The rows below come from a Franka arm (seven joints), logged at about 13 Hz.
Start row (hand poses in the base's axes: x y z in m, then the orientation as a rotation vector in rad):
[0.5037, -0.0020, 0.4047, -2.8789, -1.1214, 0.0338]
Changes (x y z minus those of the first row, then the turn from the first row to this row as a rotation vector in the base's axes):
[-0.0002, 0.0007, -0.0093, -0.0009, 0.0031, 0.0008]
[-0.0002, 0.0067, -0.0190, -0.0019, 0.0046, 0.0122]
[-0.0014, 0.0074, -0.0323, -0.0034, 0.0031, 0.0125]
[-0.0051, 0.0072, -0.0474, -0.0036, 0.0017, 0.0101]
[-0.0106, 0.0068, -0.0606, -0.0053, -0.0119, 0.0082]
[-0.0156, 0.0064, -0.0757, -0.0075, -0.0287, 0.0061]
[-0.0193, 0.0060, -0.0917, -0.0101, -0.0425, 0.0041]
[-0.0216, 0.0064, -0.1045, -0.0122, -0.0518, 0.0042]
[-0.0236, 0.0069, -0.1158, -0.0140, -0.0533, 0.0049]
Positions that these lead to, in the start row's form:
[0.5035, -0.0013, 0.3954, -2.8782, -1.1223, 0.0388]
[0.5035, 0.0047, 0.3857, -2.8722, -1.1388, 0.0420]
[0.5023, 0.0054, 0.3724, -2.8739, -1.1400, 0.0407]
[0.4986, 0.0052, 0.3573, -2.8759, -1.1368, 0.0387]
[0.4931, 0.0048, 0.3441, -2.8830, -1.1369, 0.0200]
[0.4881, 0.0044, 0.3290, -2.8917, -1.1373, -0.0031]
[0.4844, 0.0040, 0.3130, -2.8995, -1.1374, -0.0217]
[0.4821, 0.0044, 0.3002, -2.9042, -1.1396, -0.0341]
[0.4801, 0.0049, 0.2889, -2.9059, -1.1415, -0.0352]

